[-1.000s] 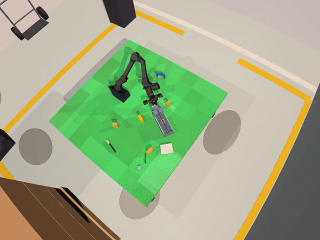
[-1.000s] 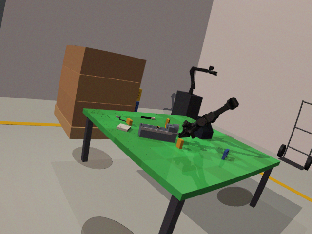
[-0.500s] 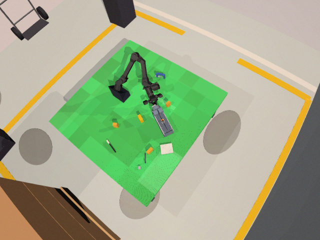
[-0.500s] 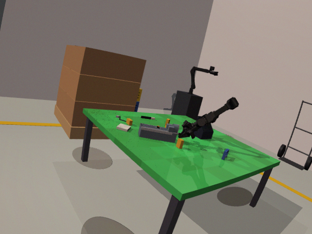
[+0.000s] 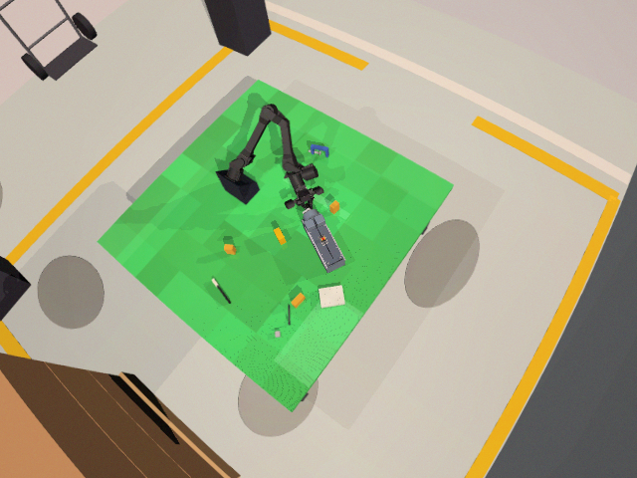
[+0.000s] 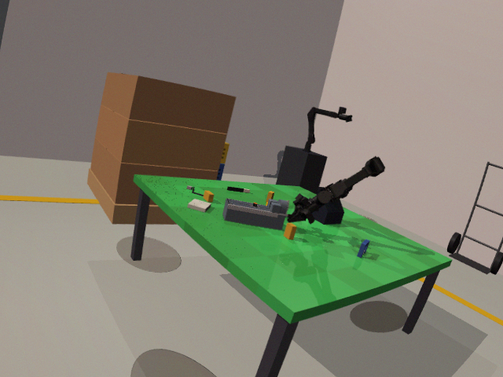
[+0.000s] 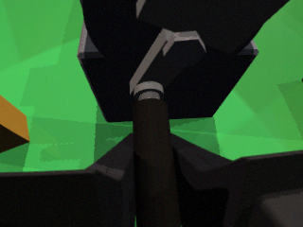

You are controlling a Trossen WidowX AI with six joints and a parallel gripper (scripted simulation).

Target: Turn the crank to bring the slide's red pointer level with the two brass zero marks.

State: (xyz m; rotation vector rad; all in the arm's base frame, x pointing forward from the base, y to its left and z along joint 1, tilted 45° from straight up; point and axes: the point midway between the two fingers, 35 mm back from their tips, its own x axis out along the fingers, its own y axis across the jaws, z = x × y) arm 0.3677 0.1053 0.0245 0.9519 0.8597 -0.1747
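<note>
The dark handle lies 3 cm above my gripper tip, 2 cm behind it and 1 cm to the left of it. Round my gripper tip: blue bracket 32 cm to the left, 18 cm behind; then red pointer 14 cm ahead, 9 cm to the right, 5 cm above; then white pad 30 cm ahead, 28 cm to the right, 2 cm below.
</note>
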